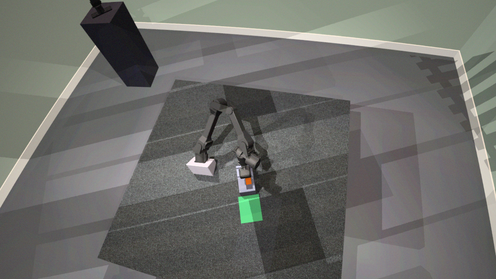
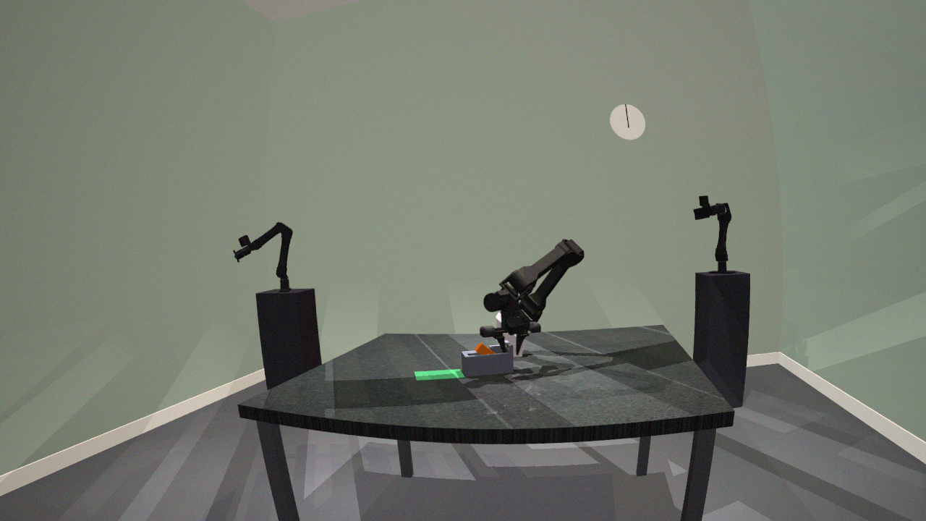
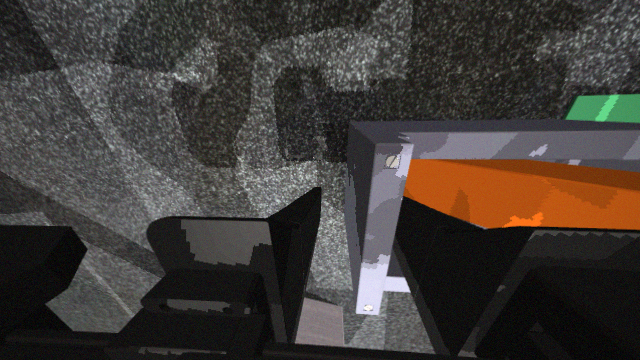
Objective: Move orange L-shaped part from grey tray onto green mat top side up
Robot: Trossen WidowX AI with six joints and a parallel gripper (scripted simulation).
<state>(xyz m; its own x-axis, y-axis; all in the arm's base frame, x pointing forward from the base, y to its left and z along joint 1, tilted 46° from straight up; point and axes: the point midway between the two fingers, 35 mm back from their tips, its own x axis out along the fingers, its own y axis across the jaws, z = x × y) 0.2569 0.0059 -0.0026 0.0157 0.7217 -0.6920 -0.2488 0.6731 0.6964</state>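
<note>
Now: gripper tip 1 cm short of the orange L-shaped part, 5 cm to the left of it and 1 cm above it. The rest, counted from my gripper tip: green mat 5 cm ahead, 23 cm to the right, 6 cm below.
</note>
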